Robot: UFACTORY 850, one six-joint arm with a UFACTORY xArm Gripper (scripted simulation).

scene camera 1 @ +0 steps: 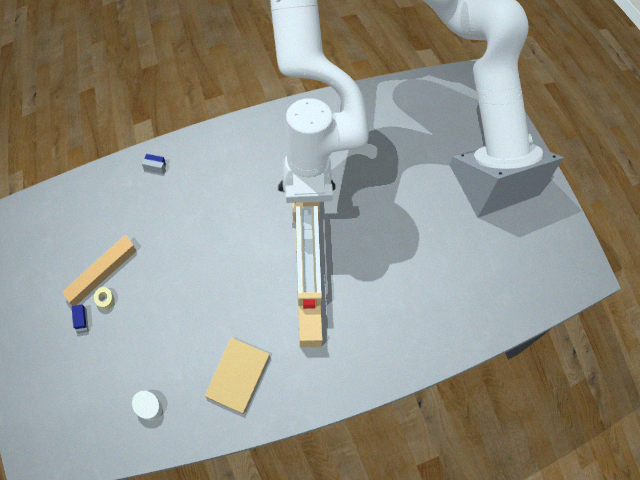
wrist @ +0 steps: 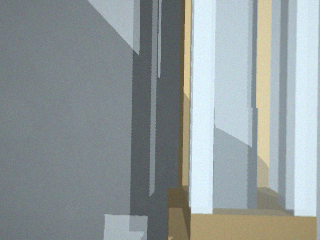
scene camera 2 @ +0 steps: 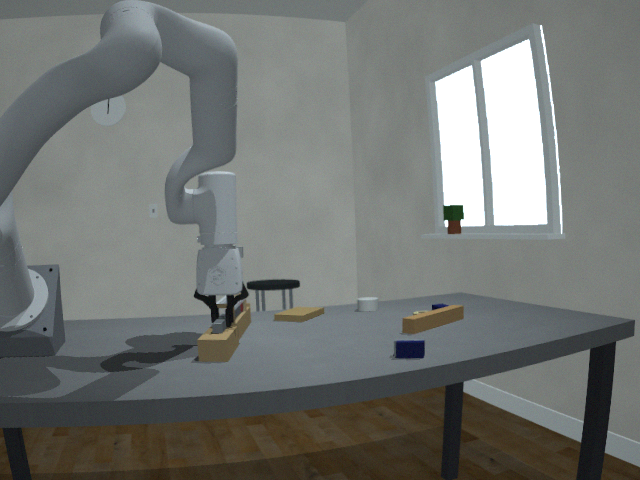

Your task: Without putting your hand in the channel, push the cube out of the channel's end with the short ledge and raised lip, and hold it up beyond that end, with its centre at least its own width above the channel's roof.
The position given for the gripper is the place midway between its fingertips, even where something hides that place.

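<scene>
There's a wooden bar (scene camera 1: 123, 249), and scene camera 2 shows the wooden bar too (scene camera 2: 421, 322), but in the wrist view the wooden bar is out of frame. There's also a flat wooden plate (scene camera 1: 241, 366), and in the wrist view the flat wooden plate is out of frame. As for the gripper (scene camera 2: 222, 326), it's visible as well.
</scene>
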